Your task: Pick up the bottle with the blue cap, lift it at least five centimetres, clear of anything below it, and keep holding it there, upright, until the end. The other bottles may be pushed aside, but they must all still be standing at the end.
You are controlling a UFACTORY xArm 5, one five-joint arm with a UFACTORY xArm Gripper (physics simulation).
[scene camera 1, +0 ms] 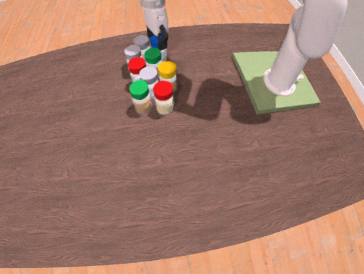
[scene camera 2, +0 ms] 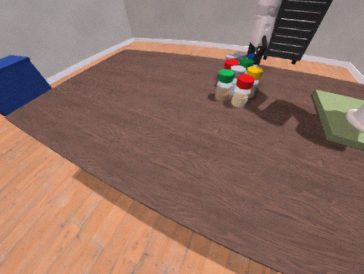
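Where they show: gripper, fingertip midpoint: (scene camera 1: 157, 42); arm's base, origin of the base link: (scene camera 1: 279, 82).
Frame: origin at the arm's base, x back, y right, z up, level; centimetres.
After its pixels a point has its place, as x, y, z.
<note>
The bottle with the blue cap (scene camera 1: 154, 41) @[-39.9, 22.7, 8.0] (scene camera 2: 251, 57) @[-39.8, 21.7, 7.8] stands at the back right of the bottle group; its cap shows in part, and its body is mostly hidden by the green-capped bottle and the finger. My gripper (scene camera 1: 156, 41) @[-38.7, 24.6, 5.7] (scene camera 2: 254, 54) @[-38.7, 24.6, 5.7] is open and low at the back of the group, with its dark fingers around the blue cap's height. One finger shows at the right of the cap, overlapping it in view. The other finger is largely hidden behind the cap in scene camera 1. Whether the fingers touch the bottle cannot be told.
Close by stand a green-capped bottle (scene camera 1: 153, 56) @[-41.9, 15.2, 7.9], a yellow-capped bottle (scene camera 1: 167, 70) @[-39.2, 7.7, 8.0], grey-capped bottles (scene camera 1: 141, 42) @[-44.3, 23.8, 8.0] (scene camera 1: 132, 52) @[-48.1, 19.6, 8.0] and a red-capped bottle (scene camera 1: 137, 66) @[-47.6, 12.4, 8.0]. In front are a pale-capped bottle (scene camera 1: 148, 76) @[-45.1, 7.1, 8.0], a green-capped bottle (scene camera 1: 139, 90) @[-48.7, 2.7, 7.9] and a red-capped bottle (scene camera 1: 163, 91) @[-42.3, 0.2, 8.0]. All stand upright.
</note>
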